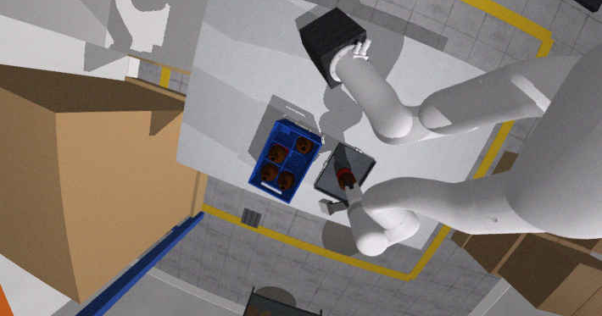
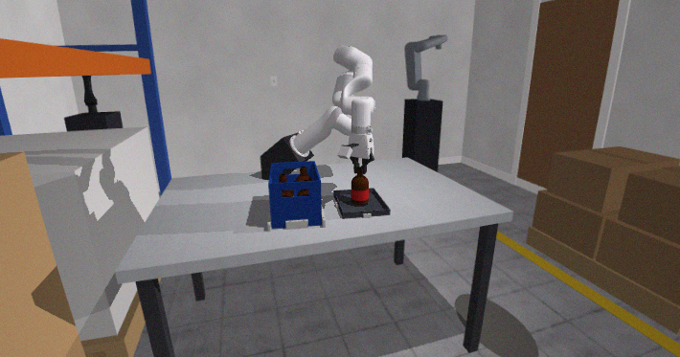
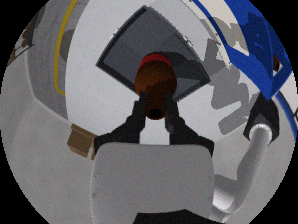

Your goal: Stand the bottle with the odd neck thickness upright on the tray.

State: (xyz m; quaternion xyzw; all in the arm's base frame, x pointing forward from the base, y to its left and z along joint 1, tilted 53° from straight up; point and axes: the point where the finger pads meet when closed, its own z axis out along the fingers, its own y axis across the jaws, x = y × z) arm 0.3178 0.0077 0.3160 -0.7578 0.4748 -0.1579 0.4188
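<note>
Right now my hand is 7 cm above the glass bottle. The rest, counted from my hand: blue crate: 1 cm ahead, 27 cm to the right, 8 cm below; dark tray: 15 cm below.
</note>
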